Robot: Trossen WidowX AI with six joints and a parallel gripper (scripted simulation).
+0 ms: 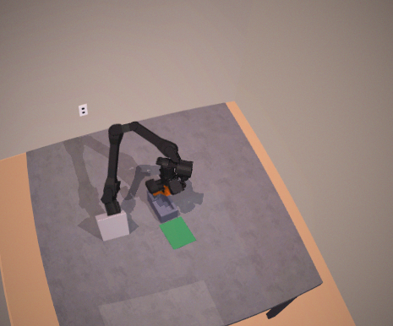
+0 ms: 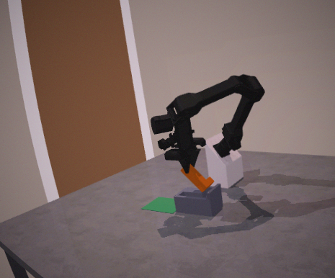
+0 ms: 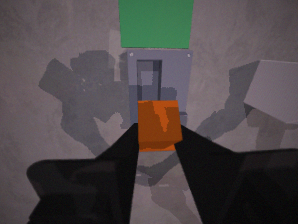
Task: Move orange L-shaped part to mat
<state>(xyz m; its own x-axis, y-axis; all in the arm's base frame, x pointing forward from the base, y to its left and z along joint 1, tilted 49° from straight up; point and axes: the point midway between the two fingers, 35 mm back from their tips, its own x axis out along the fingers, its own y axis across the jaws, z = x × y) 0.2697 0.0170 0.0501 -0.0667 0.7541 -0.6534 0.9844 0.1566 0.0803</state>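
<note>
The green mat is 1 cm ahead of my gripper tip, 15 cm to the right of it and 17 cm below it. Round my gripper tip: orange l-shaped part (2 cm behind, 3 cm to the left, 3 cm below).
</note>
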